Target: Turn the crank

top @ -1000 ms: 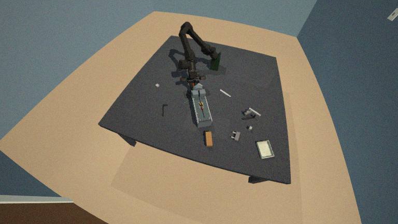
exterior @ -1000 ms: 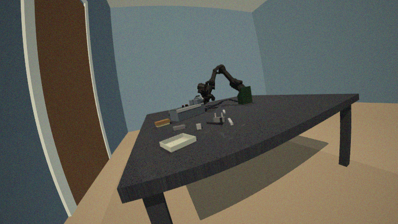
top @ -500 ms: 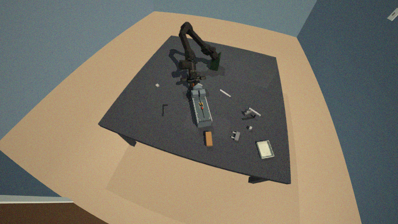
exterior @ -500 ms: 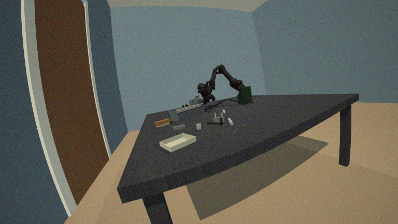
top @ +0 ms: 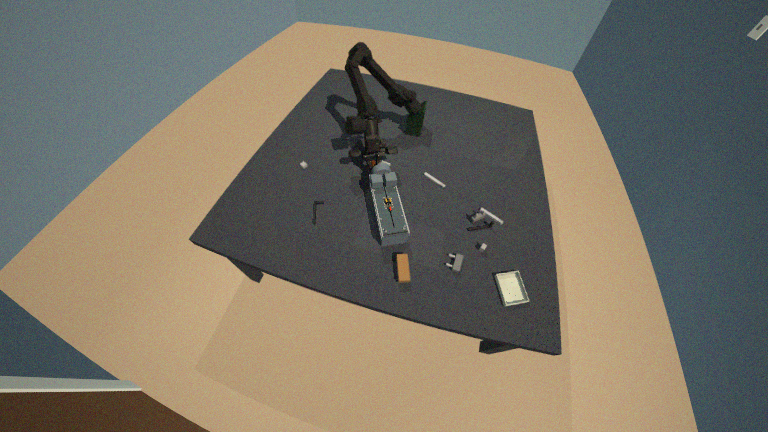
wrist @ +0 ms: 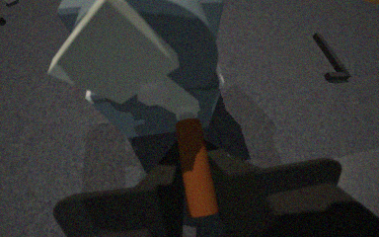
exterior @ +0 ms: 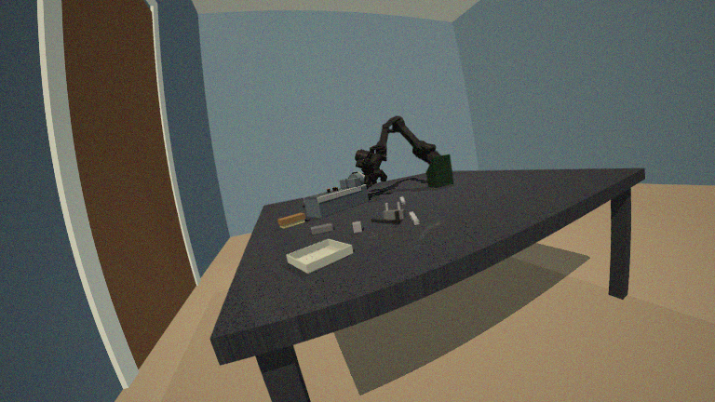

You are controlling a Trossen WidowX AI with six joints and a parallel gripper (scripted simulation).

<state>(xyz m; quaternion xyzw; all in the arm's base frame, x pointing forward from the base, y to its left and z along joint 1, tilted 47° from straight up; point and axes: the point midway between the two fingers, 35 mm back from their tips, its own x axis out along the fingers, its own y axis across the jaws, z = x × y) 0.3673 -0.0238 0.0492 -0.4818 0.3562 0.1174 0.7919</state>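
Now: the orange crank handle 3 cm above my gripper tip, 2 cm behind it and 1 cm to the right of it. The rest, counted from my gripper tip: crank 4 cm above, 1 cm to the left, 1 cm behind; then red pointer 16 cm ahead, 13 cm to the left, 4 cm above; then orange block 30 cm ahead, 23 cm to the left, 3 cm below.
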